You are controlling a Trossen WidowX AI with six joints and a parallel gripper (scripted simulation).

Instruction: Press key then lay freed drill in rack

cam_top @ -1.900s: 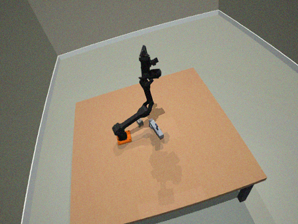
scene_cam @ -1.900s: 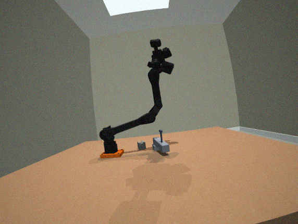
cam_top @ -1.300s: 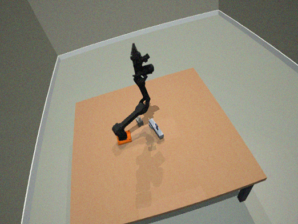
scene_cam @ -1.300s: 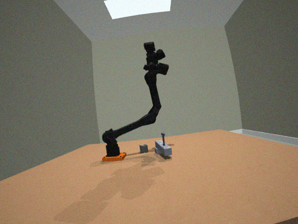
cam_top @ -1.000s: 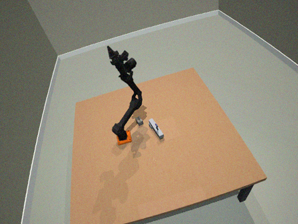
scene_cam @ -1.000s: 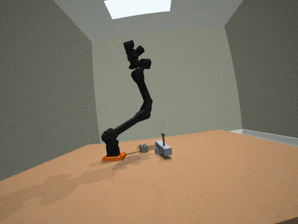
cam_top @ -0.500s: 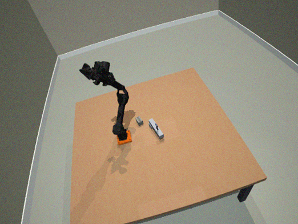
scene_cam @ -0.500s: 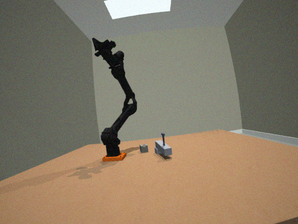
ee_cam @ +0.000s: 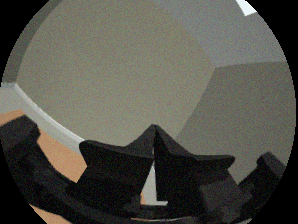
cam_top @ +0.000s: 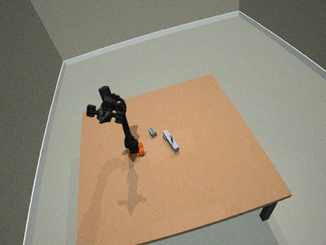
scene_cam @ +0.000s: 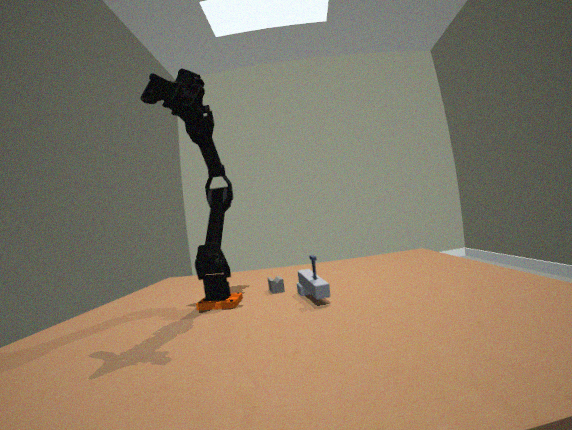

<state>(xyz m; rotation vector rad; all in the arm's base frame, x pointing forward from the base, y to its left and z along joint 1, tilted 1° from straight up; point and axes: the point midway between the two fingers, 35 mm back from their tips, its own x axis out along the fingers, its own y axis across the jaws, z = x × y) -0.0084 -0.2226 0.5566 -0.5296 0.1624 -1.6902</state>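
The blue key lies 290 mm ahead of my gripper tip, 230 mm to the left of it and 500 mm below it. From my gripper tip the other things lie so: light grey-blue block (280 mm ahead, 260 mm to the left, 550 mm below); then rack (150 mm ahead, 390 mm to the left, 560 mm below); then drill (270 mm ahead, 280 mm to the left, 540 mm below).
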